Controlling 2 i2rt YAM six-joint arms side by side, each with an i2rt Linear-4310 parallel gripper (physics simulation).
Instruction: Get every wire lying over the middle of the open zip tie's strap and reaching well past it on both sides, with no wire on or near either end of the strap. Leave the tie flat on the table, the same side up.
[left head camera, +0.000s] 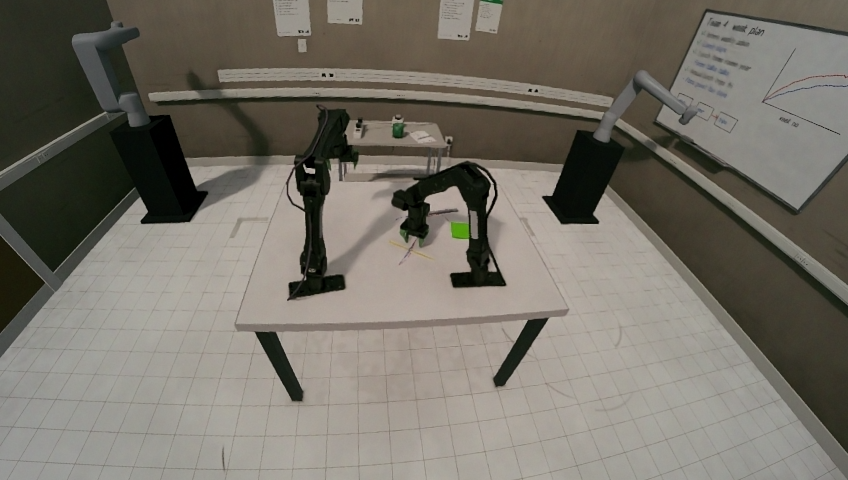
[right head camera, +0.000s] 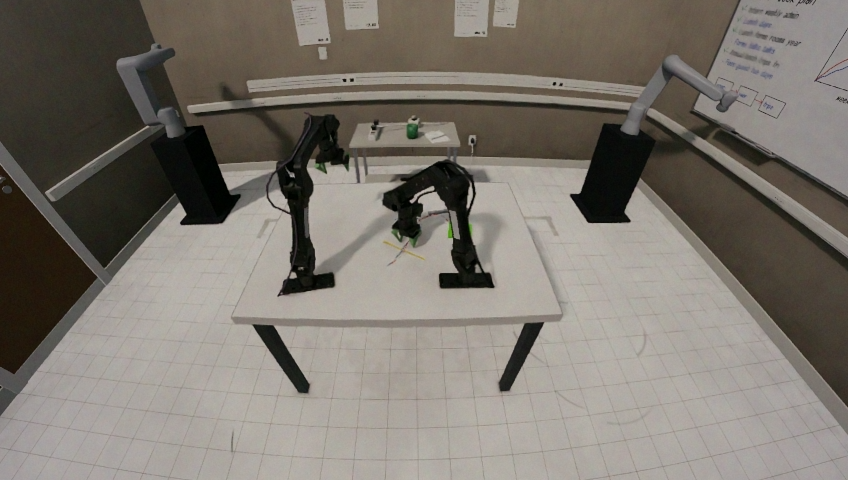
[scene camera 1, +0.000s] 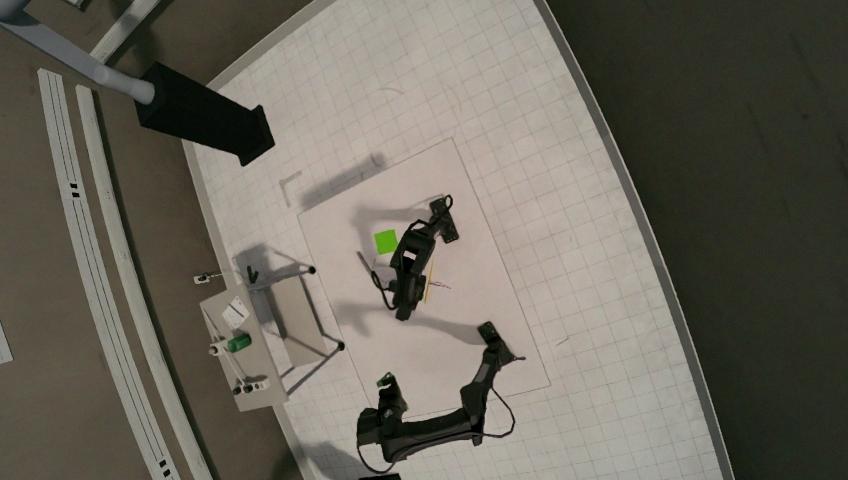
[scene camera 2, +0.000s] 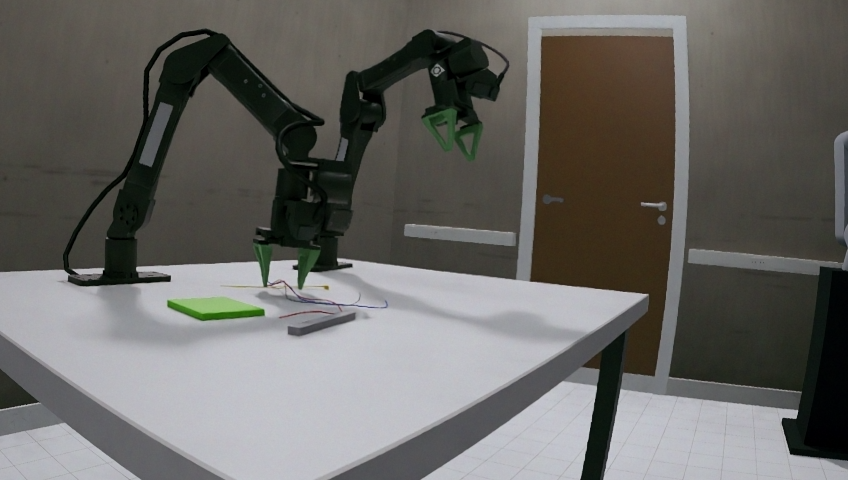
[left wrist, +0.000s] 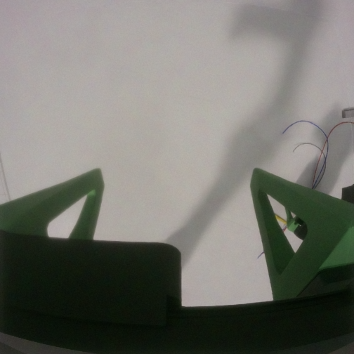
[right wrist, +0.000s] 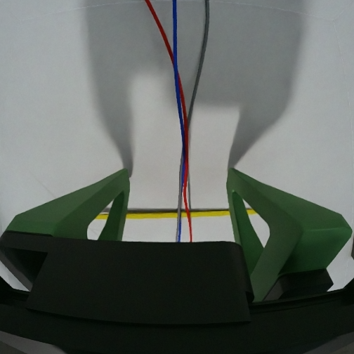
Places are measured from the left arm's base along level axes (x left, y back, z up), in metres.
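Where they show: left gripper, fingertip midpoint: (left head camera: 342, 169) (right head camera: 337, 171) (scene camera 1: 393, 383) (scene camera 2: 460, 156); right gripper, fingertip midpoint: (left head camera: 413, 244) (right head camera: 407, 244) (scene camera 1: 421, 281) (scene camera 2: 282, 288); left arm's base, link origin: (left head camera: 317, 286) (right head camera: 308, 284) (scene camera 1: 495, 343) (scene camera 2: 323, 268); right arm's base, link origin: (left head camera: 476, 280) (right head camera: 465, 281) (scene camera 1: 444, 220) (scene camera 2: 120, 281).
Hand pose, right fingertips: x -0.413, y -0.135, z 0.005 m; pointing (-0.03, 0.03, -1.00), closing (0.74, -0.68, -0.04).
Note:
Each offset is from my right fingertips to the top centre of the thing.
The yellow zip tie (right wrist: 150, 216) (left head camera: 423, 255) (scene camera 2: 326, 287) lies flat on the table. A red wire (right wrist: 163, 34), a blue wire (right wrist: 174, 30) (scene camera 2: 368, 306) and a grey wire (right wrist: 206, 20) run together across the middle of its strap, fanning out on the far side. Their near ends pass behind the gripper body in the right wrist view but show beyond the strap in the head views. My right gripper (right wrist: 177, 176) (scene camera 2: 283, 286) (left head camera: 412, 242) is partly open, low over the strap, fingertips on either side of the wires. My left gripper (left wrist: 176, 176) (scene camera 2: 458, 154) is open and empty, high above the table.
A bright green square block @[dx -0.247, dy -0.038, dz +0.005 m] (scene camera 2: 214, 307) (scene camera 1: 386, 241) and a dark grey bar @[dx -0.215, dy -0.196, dz +0.005 m] (scene camera 2: 321, 323) (scene camera 1: 364, 262) lie beyond the tie in the head views. The red wire reaches close to the bar. My right arm hangs over this area; its shadow falls across the table.

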